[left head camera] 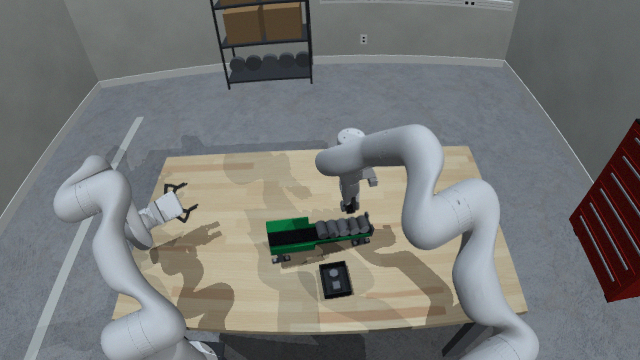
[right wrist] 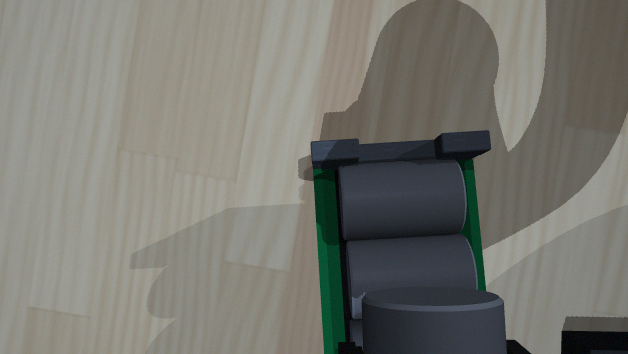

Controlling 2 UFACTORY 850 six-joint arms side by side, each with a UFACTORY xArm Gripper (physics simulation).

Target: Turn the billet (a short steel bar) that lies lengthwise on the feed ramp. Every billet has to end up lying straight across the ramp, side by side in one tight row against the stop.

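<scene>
The green feed ramp (left head camera: 287, 225) (right wrist: 327, 280) stands mid-table with its dark stop (left head camera: 371, 229) (right wrist: 398, 151) at the right end in the head view. Several grey billets (left head camera: 342, 227) lie across it side by side. In the right wrist view the end billet (right wrist: 404, 200) rests at the stop, and another billet (right wrist: 412, 262) lies against it. My right gripper (left head camera: 350, 207) (right wrist: 432, 347) is shut on a billet (right wrist: 434, 327) above the row, its round end face showing; its exact tilt is unclear. My left gripper (left head camera: 191, 195) is open and empty over the left side of the table.
A small black tray (left head camera: 336, 295) (right wrist: 575, 344) with a light disc and a light square inside stands in front of the ramp. Behind the table are a shelf rack (left head camera: 309, 50) with boxes and, at the right, a red drawer cabinet (left head camera: 616, 220).
</scene>
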